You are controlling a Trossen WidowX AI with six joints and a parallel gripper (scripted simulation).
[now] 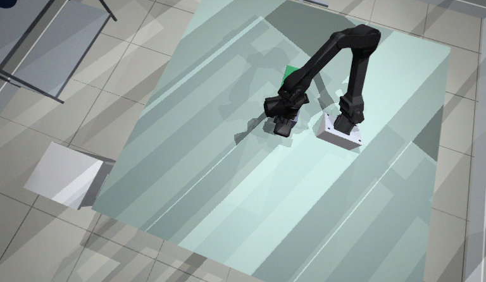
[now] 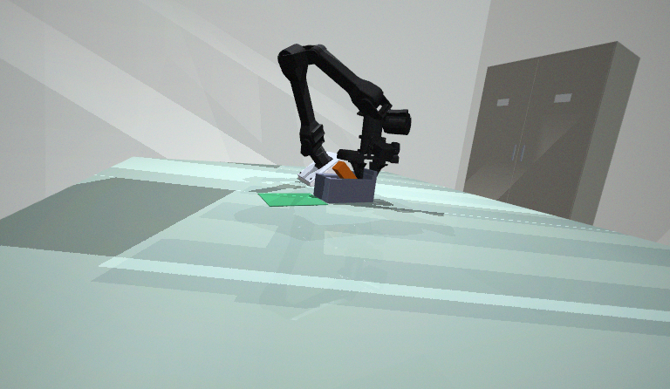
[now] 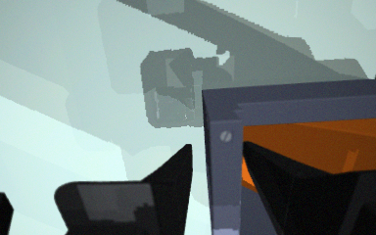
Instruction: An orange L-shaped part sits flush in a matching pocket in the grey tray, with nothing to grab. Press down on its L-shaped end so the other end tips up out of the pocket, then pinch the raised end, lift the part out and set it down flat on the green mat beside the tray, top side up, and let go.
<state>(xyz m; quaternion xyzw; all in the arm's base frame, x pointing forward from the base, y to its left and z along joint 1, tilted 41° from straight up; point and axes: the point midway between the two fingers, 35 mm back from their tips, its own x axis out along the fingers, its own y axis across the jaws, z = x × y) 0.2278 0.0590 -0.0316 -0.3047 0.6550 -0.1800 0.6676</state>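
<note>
Right now the orange L-shaped part is 60 mm to the right of my gripper tip and 10 mm above it. The rest, counted from my gripper tip: green mat: 30 mm ahead, 220 mm to the right, 60 mm below.
</note>
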